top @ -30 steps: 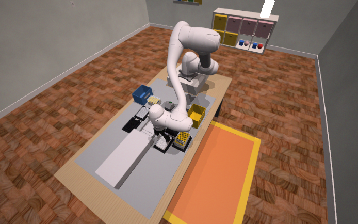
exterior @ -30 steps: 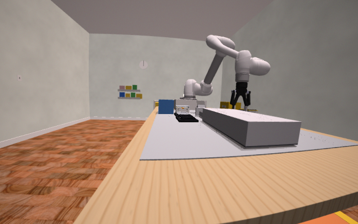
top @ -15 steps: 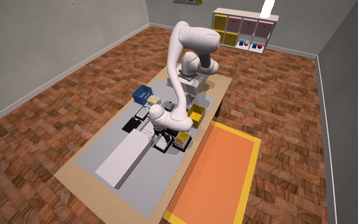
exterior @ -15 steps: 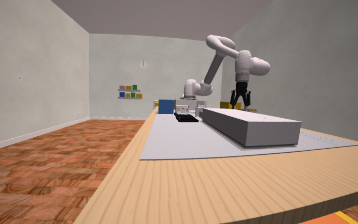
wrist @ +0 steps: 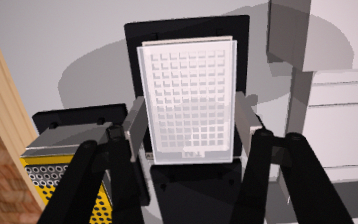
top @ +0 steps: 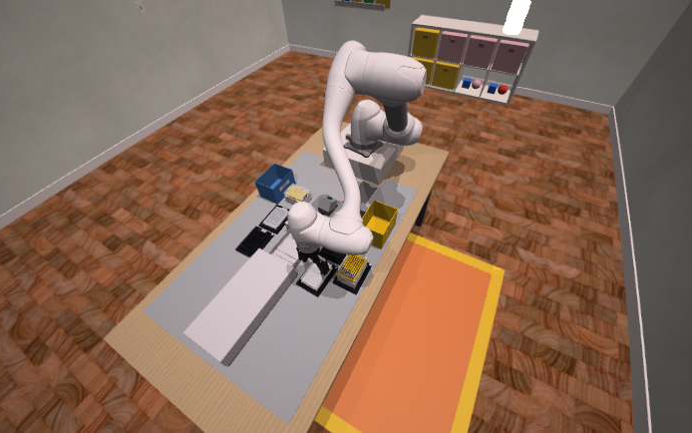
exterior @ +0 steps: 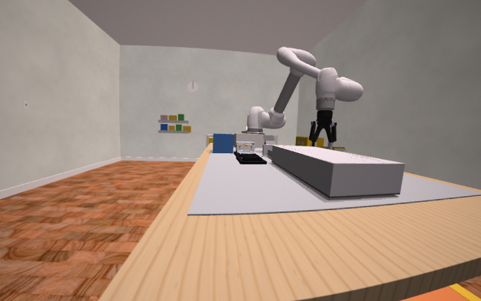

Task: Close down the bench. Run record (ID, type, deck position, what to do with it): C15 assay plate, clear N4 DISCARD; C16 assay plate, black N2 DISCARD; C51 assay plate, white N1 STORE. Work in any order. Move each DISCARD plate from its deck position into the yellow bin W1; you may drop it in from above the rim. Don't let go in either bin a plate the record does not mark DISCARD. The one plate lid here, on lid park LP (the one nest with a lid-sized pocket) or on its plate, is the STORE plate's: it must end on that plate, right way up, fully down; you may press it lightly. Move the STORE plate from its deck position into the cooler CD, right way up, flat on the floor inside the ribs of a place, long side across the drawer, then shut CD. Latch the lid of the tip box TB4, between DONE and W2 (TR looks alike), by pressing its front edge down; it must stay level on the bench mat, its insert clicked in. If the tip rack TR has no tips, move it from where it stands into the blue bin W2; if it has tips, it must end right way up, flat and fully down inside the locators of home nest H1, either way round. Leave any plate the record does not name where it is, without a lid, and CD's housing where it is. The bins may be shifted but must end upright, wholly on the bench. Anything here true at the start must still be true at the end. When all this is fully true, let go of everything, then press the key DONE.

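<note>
Now: hand 2 cm above the plate lid. From my hand the other things lie so: yellow tip rack: 12 cm to the left, 11 cm behind, 1 cm below; then white plate: 5 cm below; then black nest N3: 18 cm behind, 6 cm below, 3 cm to the right.
</note>
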